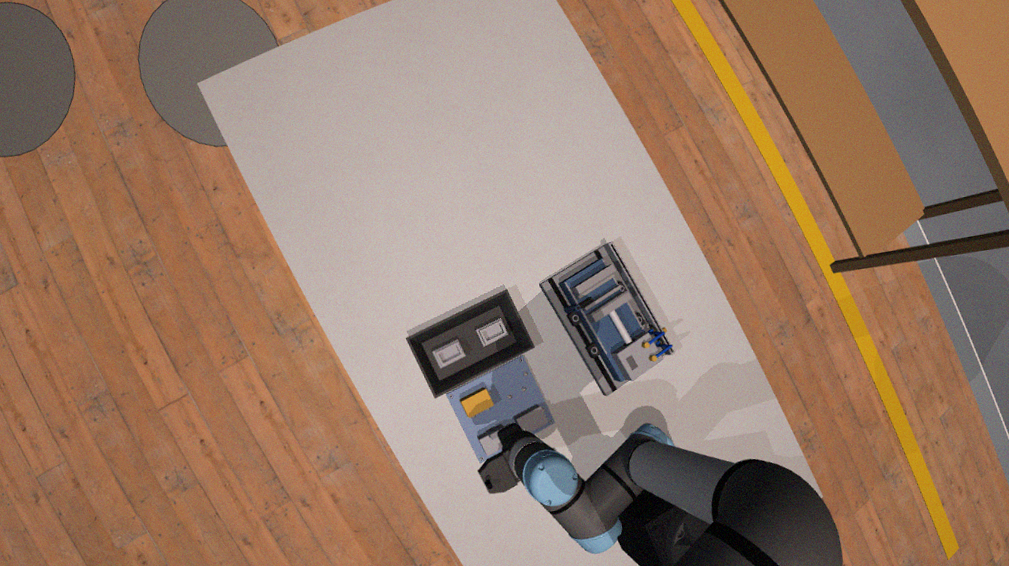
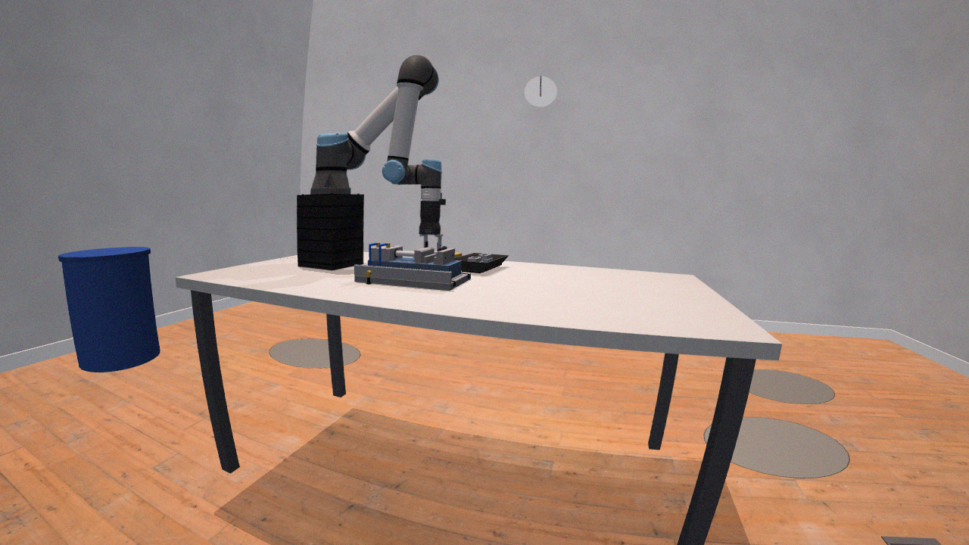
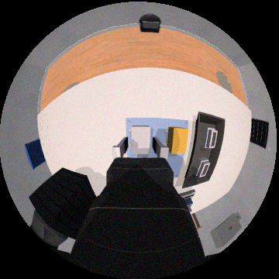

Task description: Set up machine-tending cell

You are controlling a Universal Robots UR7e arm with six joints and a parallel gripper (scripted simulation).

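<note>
The brass blank lies 9 cm ahead of my hand, 4 cm below it and 1 cm to the left of it. Also, from my hand: vise: 33 cm to the right, 16 cm ahead, 3 cm below.
</note>
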